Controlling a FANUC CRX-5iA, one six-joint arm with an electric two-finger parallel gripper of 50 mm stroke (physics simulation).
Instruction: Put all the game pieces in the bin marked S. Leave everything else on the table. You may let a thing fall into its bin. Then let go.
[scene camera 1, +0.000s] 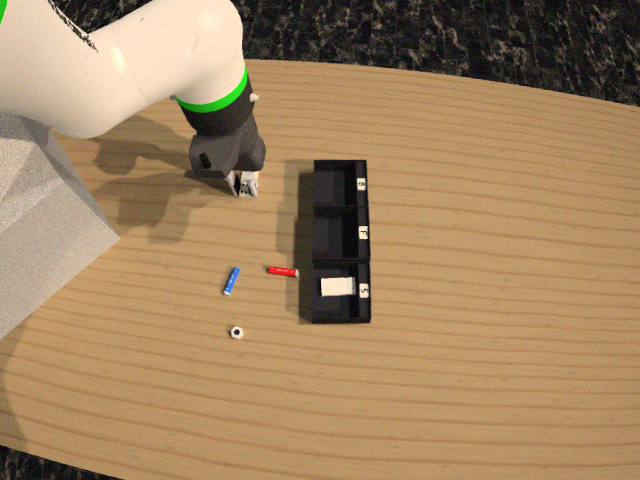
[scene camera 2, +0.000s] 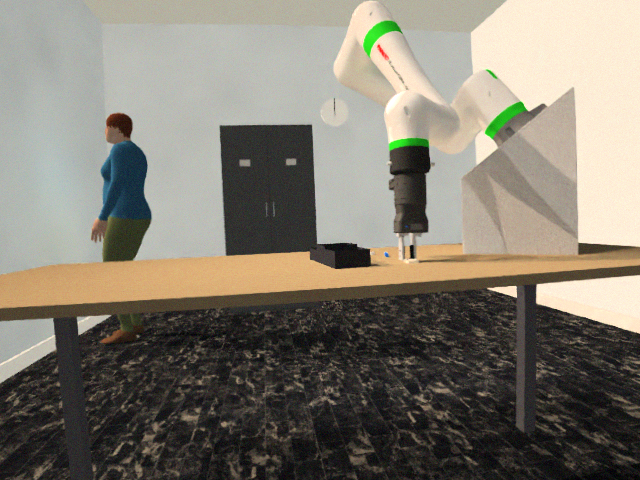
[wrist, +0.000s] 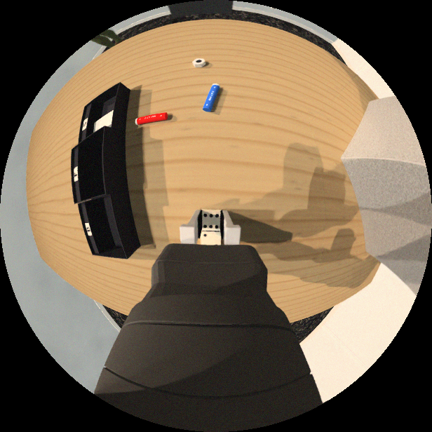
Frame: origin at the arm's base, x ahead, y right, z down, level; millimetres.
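Where they show: gripper, fingertip midpoint: (scene camera 1: 246, 190) (scene camera 2: 407, 259); arm's base at its link origin: (scene camera 2: 523, 140).
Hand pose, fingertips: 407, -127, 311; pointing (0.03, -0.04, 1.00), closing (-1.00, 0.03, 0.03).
Things, the pixels of their top centre, and the offset from my fingertips, as dx, dy, dz. "spot": a spot on its surface instead.
- cream domino with black dots, top centre: (scene camera 1: 247, 181) +0, -14, -3
- bin marked S at a spot on its surface: (scene camera 1: 334, 315) spot: +169, +185, -3
- plain white rectangular piece at its top centre: (scene camera 1: 338, 286) +169, +142, -10
- Bins F at its top centre: (scene camera 1: 341, 231) (scene camera 2: 336, 244) +163, +69, -42
- marked bin at a spot on its surface: (scene camera 1: 329, 188) spot: +133, -19, -3
- red battery-like cylinder at its top centre: (scene camera 1: 283, 270) +85, +128, -6
- blue cylinder at its top centre: (scene camera 1: 230, 280) +8, +155, -6
- white hex nut at its top centre: (scene camera 1: 236, 332) +32, +231, -4
My gripper (scene camera 1: 244, 187) (scene camera 2: 407, 256) (wrist: 210, 218) points down at the table and is shut on a cream domino with black dots (scene camera 1: 245, 189) (wrist: 211, 220), its fingers on the two long sides. The domino is at table level, left of the upper bins in scene camera 1. The bin marked S (scene camera 1: 334, 315) is the lowest of three black bins in scene camera 1 and the farthest in the wrist view. A plain white rectangular piece (scene camera 1: 337, 286) (wrist: 104, 121) lies inside it.
Bins F (scene camera 1: 328, 237) and another marked bin (scene camera 1: 329, 188) adjoin bin S. A red battery-like cylinder (scene camera 1: 282, 271) (wrist: 151, 118) lies left of bin S, a blue cylinder (scene camera 1: 231, 281) (wrist: 211, 97) farther left, and a white hex nut (scene camera 1: 236, 332) (wrist: 199, 62) below.
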